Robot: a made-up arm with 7 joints.
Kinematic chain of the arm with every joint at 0, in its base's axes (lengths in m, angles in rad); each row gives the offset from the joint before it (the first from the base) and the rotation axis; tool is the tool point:
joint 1: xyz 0 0 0.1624 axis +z
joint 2: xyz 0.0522 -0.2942 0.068 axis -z
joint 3: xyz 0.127 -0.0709 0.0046 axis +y
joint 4: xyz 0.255 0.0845 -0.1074 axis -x
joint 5: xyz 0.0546 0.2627 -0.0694 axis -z
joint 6: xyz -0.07 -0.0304 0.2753 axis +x
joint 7: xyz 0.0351 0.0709 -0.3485 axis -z
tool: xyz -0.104 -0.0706 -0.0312
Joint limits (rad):
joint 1: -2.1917..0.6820
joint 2: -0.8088..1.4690
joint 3: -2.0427..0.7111
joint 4: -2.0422..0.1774
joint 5: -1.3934..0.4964
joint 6: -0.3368..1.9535
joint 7: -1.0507..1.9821
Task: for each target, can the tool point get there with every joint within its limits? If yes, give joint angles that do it. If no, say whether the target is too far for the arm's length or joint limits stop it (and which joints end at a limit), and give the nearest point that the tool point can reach.
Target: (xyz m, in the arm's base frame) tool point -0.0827 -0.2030 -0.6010
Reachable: no: joint limits stop it (at a limit: joint 1, joint 3, joint 4, joint 5, joint 6, joint 7) | nearest point -0.0819 -0.2045 -0.3059 | short by 0.295 m
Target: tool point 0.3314 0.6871 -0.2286
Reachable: no: joint limits stop it (at a limit: joint 1, joint 3, joint 4, joint 5, joint 7) | nearest point 0.3180 0.5747 -0.1213 | short by 0.156 m
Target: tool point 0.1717 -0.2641 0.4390
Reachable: yes | joints -0.2621 0.4293 -0.8095 -1.7009 -0.5043 0.0829 0.3766
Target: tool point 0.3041 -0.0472 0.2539
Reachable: yes | joints 0.1505 0.6108 -1.1585 -0.6407 -0.9041 0.5443 1.1466
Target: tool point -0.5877 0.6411 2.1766
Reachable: no: too far | nearest point -0.4555 0.3613 0.9558 | short by 1.259 m
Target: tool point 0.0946 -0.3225 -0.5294
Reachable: no: joint limits stop it (at a limit: joint 3, joint 4, joint 5, joint 6, joint 7) | nearest point 0.0946 -0.3225 -0.3059 | short by 0.224 m
